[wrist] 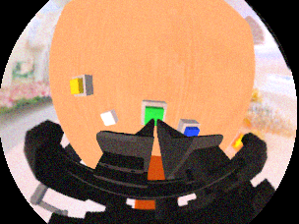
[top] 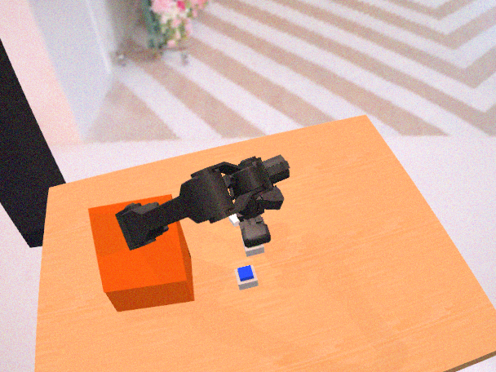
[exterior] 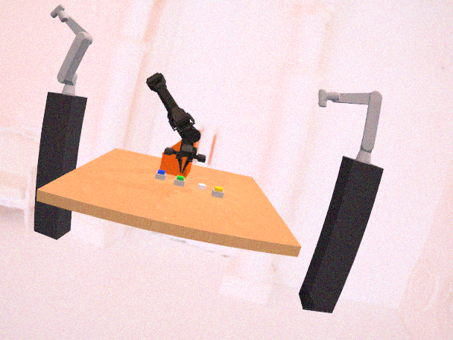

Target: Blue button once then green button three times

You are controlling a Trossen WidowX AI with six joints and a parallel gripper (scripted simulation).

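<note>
Now: the green button 20 mm below my gripper tip. Round my gripper tip: yellow button 180 mm to the left, 30 mm ahead, 20 mm below; then small white block 100 mm to the left, 40 mm below, 40 mm behind; then blue button 100 mm to the right, 30 mm behind, 20 mm below.
</note>
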